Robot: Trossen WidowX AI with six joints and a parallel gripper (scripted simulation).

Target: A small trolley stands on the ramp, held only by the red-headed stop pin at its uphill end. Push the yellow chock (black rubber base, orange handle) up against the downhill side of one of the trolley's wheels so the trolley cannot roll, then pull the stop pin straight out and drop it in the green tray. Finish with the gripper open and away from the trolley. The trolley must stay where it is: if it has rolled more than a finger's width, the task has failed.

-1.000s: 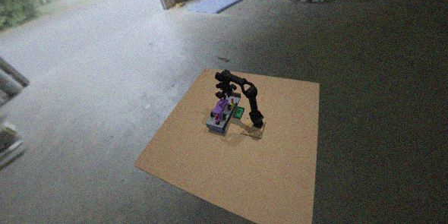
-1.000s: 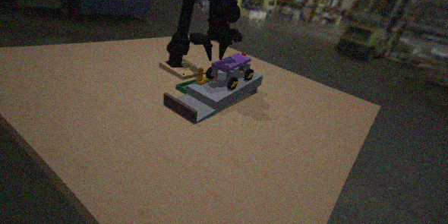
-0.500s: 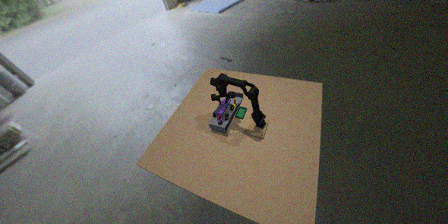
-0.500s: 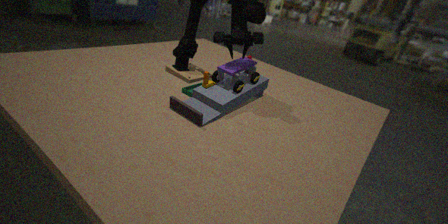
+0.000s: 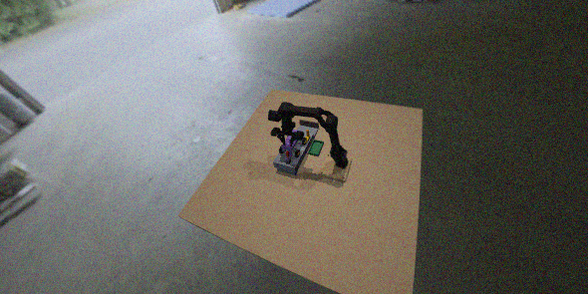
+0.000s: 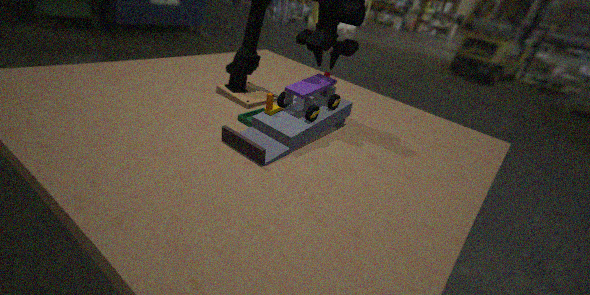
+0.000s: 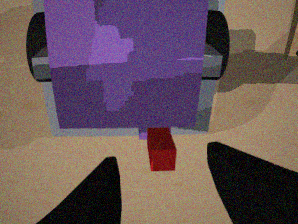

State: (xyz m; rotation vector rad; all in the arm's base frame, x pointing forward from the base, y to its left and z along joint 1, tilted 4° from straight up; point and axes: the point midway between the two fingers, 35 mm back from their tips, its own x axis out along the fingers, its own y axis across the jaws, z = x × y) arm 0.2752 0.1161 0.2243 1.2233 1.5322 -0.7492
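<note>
My gripper tip is now 1 cm past the red-headed stop pin, 4 cm to the right of it and 6 cm above it. From my gripper tip the other things lie so: dark lip (8 cm ahead, 34 cm to the right, 16 cm below); yellow chock (18 cm to the right, 11 cm below); trolley (3 cm ahead, 7 cm to the right, 8 cm below).
</note>
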